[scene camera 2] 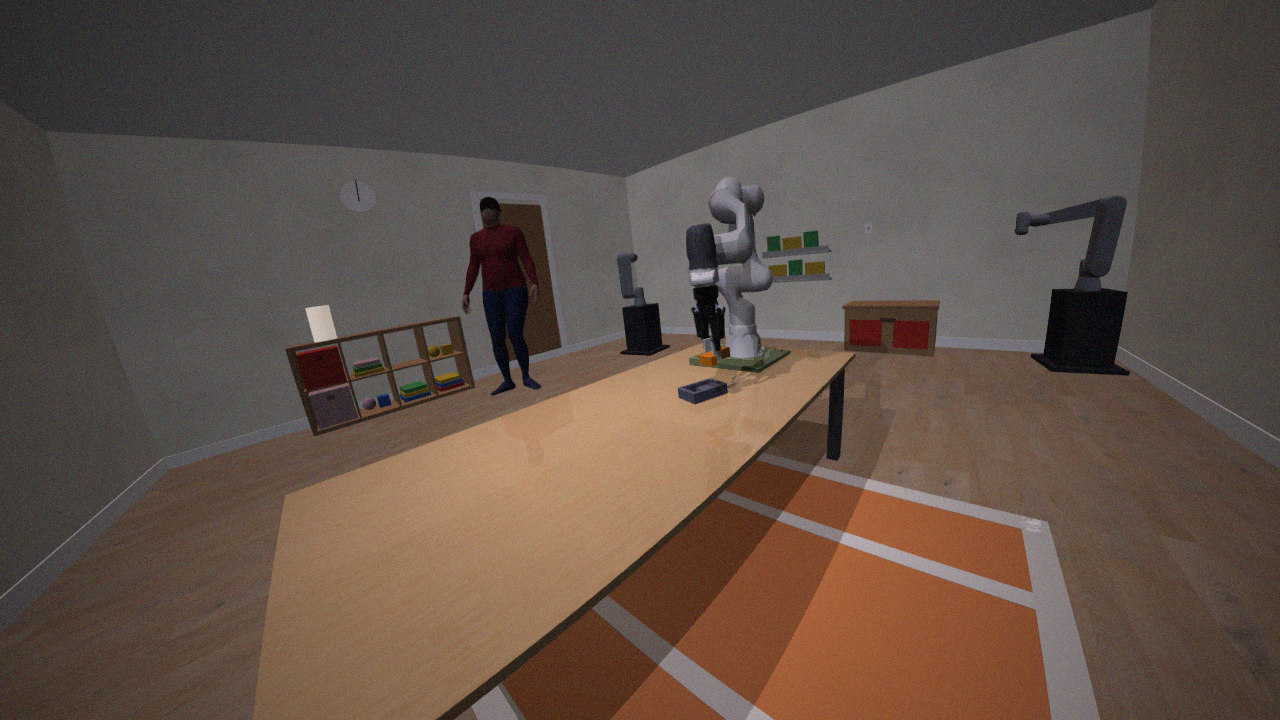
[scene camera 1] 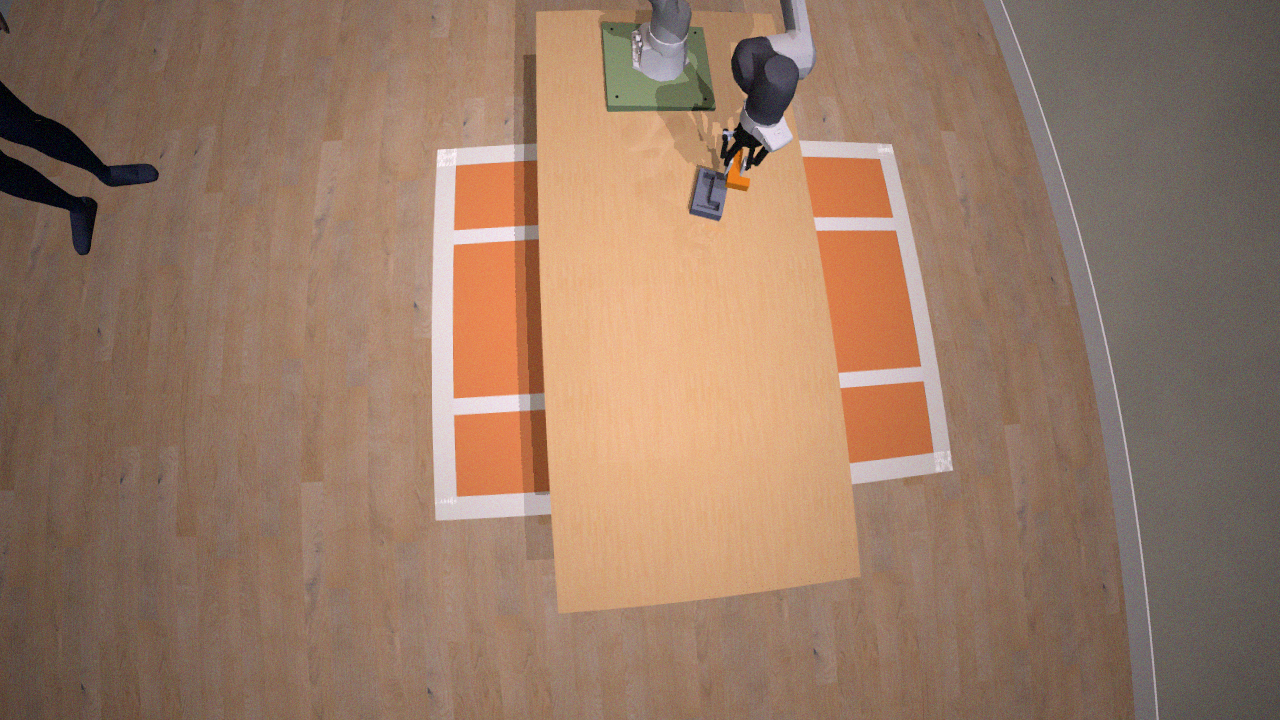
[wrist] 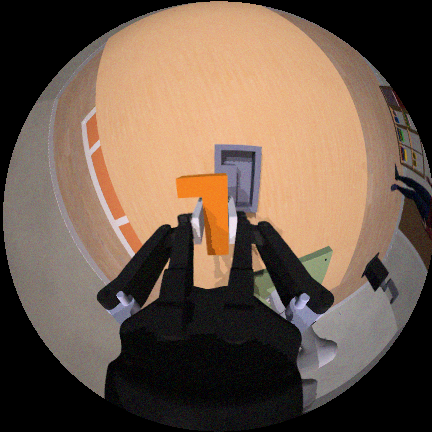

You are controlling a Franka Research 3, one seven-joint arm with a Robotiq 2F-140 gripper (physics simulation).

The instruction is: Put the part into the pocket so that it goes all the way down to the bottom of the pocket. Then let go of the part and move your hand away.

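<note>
The orange L-shaped part (scene camera 1: 737, 183) (scene camera 2: 707, 360) (wrist: 216, 200) is held above the table. My gripper (scene camera 1: 735, 166) (scene camera 2: 709, 345) (wrist: 215, 206) is shut on its long leg, with a pale pad on each side. The short leg points left at the far end in the wrist view. The grey-blue block with the pocket (scene camera 1: 705, 214) (scene camera 2: 707, 394) (wrist: 257, 175) sits on the table. The part is beside and above it, to its right in scene camera 1. In the wrist view the part overlaps the block's lower left corner. The pocket is L-shaped, turned much like the part.
The arm's green base plate (scene camera 1: 617, 100) (scene camera 2: 775, 358) (wrist: 317, 265) lies behind the block at the table's far end. The wooden table (scene camera 1: 689, 402) (scene camera 2: 537, 501) (wrist: 220, 75) extends toward scene camera 2. A person (scene camera 2: 503, 259) stands on the floor beyond the table.
</note>
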